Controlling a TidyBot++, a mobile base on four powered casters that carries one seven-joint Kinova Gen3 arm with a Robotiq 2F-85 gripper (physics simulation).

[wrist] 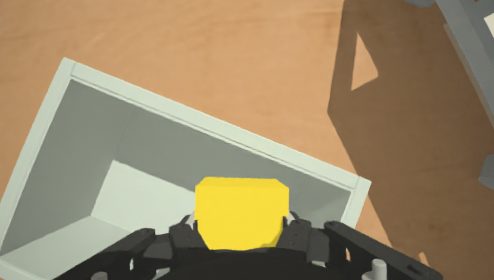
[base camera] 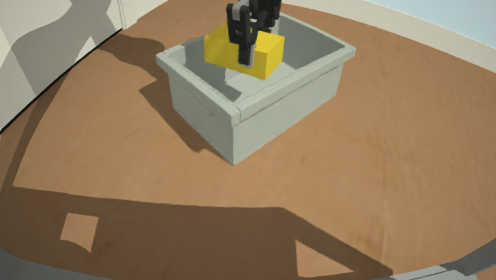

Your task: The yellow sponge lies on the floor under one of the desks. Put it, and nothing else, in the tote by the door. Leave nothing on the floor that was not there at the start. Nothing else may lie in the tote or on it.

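Frame: origin at the arm's base, x ahead, y left, z up, level; metres.
Seen in the pictures: gripper, fingertip midpoint: (wrist: 240, 219) (base camera: 255, 55).
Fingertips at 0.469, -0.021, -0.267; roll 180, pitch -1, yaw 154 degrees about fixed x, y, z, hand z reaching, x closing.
Note:
Pixels of each thing's top centre, then the offset from my fingertips to it, as dx, dy, dz.
- yellow sponge at its top centre: (wrist: 240, 263) (base camera: 244, 35) +0.009, +0.016, +0.031
- grey-green tote at its top centre: (wrist: 174, 227) (base camera: 263, 45) +0.054, -0.016, -0.010
The yellow sponge (base camera: 269, 59) (wrist: 242, 205) is a block held between the fingers of my gripper (base camera: 251, 49) (wrist: 240, 219), which is shut on it. The grey-green tote (base camera: 290, 107) (wrist: 215, 126) stands upright on the floor. The sponge hangs inside the outline of the tote's opening, at about rim height, above the tote's bottom. In the wrist view it is nearer the tote's right end. The far finger is mostly hidden behind the sponge in the base view. The part of the tote under the gripper is hidden in the wrist view.
A white door or panel (base camera: 55, 35) stands left of the tote. A wall with a pale baseboard (base camera: 425, 35) runs behind it to the right. Part of my grey base (wrist: 470, 60) shows at the right of the wrist view. Shadows lie across the brown floor.

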